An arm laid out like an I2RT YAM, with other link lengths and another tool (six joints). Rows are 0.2 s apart.
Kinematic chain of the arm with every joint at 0, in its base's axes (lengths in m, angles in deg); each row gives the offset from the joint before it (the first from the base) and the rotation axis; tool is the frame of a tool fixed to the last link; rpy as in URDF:
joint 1: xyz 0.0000 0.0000 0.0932 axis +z
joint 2: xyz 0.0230 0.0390 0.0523 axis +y
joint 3: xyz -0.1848 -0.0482 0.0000 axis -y
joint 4: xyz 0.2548 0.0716 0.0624 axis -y
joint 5: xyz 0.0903 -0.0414 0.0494 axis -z
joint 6: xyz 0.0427 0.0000 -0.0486 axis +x
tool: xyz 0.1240 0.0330 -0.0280 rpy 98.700 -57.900 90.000
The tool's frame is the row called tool.
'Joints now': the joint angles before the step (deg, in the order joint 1, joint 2, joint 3, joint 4, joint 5, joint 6). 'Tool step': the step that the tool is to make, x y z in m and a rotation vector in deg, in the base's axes. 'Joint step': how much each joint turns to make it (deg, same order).
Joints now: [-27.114, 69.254, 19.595, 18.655, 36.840, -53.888]
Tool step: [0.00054, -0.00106, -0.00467, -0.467, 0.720, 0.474]
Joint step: [-0.021, 2.231, 0.023, 2.448, -0.043, -1.115]
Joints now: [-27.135, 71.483, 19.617, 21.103, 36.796, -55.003]
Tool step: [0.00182, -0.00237, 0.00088, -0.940, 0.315, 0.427]
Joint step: [-0.045, 1.249, 0.220, 1.990, 0.087, -1.355]
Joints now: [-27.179, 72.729, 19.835, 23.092, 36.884, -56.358]
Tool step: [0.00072, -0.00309, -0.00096, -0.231, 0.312, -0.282]
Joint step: [-0.306, 1.658, 0.830, 0.894, 0.152, -0.393]
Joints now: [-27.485, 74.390, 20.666, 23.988, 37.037, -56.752]
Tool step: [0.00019, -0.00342, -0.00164, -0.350, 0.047, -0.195]
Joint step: [-0.460, 1.660, 0.392, 1.705, -0.067, -0.525]
